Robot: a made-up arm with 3 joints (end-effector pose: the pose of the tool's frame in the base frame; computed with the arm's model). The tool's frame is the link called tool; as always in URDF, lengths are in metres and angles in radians. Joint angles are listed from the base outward.
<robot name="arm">
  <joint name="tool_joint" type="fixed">
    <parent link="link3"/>
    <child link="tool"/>
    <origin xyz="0.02 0.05 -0.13" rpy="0 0 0"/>
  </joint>
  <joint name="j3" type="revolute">
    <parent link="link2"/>
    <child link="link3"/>
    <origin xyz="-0.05 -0.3 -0.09" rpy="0 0 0"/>
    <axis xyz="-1 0 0"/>
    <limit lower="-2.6" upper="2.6"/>
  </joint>
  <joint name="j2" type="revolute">
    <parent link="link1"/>
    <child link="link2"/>
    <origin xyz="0.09 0.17 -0.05" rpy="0 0 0"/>
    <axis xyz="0 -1 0"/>
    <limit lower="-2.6" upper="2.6"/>
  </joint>
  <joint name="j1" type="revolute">
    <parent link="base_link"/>
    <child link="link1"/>
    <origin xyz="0 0 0.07" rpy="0 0 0"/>
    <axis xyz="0 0 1"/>
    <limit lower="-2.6" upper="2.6"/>
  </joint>
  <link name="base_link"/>
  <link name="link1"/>
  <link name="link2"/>
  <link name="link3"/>
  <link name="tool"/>
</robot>
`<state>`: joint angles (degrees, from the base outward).
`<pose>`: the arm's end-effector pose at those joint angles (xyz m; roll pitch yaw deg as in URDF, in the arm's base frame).
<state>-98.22 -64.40 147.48</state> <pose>-0.2496 -0.0352 0.0439 -147.48 64.40 -98.22</pose>
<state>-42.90 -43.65 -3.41</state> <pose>-0.1088 0.0024 -0.1162 3.41 43.65 -42.90</pose>
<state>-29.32 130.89 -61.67</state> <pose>0.1706 -0.0864 0.0678 -118.33 -49.11 150.68</pose>
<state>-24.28 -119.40 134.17</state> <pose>-0.0387 -0.2657 0.0635 45.83 60.60 155.72</pose>
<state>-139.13 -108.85 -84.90</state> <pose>-0.0358 -0.0362 0.0651 -95.10 71.15 40.87</pose>
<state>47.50 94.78 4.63</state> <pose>0.2799 0.1712 0.0087 175.37 -85.22 -132.50</pose>
